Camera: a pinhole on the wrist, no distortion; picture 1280 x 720 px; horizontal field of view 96.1 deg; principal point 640.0 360.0 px. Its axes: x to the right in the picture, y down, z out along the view. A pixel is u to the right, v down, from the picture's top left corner.
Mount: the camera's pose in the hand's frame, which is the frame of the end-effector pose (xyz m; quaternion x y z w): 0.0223 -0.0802 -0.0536 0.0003 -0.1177 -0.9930 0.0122
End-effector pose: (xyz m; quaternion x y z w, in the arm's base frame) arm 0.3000 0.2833 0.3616 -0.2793 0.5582 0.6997 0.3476
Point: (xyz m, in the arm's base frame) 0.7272 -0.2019 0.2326
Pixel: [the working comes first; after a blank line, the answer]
In the camera's frame: 0.2693 0.1520 -0.4993

behind the camera
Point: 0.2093 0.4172 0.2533
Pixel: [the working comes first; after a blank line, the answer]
In the camera's frame: -0.1414 -0.0280 0.1722

168 266
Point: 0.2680 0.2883 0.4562
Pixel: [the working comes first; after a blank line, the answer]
In the camera's frame: 0.0721 -0.1394 0.1151

outside the picture
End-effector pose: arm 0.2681 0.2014 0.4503 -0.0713 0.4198 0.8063 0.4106
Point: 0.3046 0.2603 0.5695
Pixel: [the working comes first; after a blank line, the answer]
In the camera's frame: 0.0632 -0.0654 0.2020

820 174
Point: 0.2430 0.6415 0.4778
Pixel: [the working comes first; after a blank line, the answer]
In the camera's frame: -0.2450 0.1176 0.3725

262 542
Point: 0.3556 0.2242 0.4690
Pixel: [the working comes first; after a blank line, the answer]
In the camera's frame: 0.0740 0.0012 0.1048

1046 367
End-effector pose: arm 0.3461 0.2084 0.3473 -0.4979 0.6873 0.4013 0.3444
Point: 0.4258 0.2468 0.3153
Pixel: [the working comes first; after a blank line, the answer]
In the camera's frame: 0.0314 0.0207 0.1060

811 472
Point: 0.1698 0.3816 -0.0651
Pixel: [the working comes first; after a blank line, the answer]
In the camera's frame: -0.3179 -0.0938 0.4113

195 229
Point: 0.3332 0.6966 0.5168
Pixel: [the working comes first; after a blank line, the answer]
In the camera's frame: 0.3616 -0.1227 0.4552

1097 205
